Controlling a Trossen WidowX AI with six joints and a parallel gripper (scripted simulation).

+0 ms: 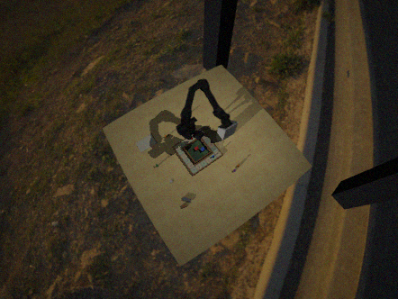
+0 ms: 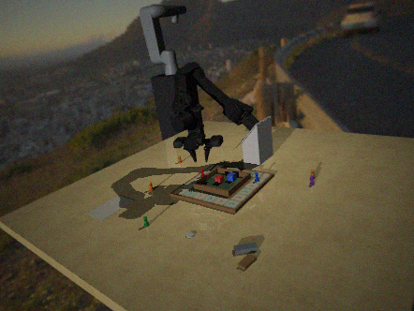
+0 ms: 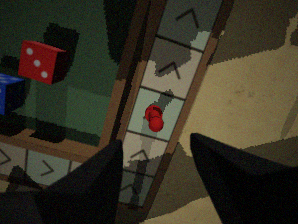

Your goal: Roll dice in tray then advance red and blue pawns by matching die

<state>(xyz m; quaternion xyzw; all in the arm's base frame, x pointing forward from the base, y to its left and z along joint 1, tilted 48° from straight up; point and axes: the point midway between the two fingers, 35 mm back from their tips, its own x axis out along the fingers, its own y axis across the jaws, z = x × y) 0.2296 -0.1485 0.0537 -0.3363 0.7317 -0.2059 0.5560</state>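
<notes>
Now: gripper tip 5 cm above the red pawn. Round my gripper tip: blue die: 13 cm to the left, 5 cm below; then tray: 10 cm to the left, 7 cm below, 3 cm ahead; then red die: 9 cm to the left, 5 cm below, 3 cm ahead.
</notes>
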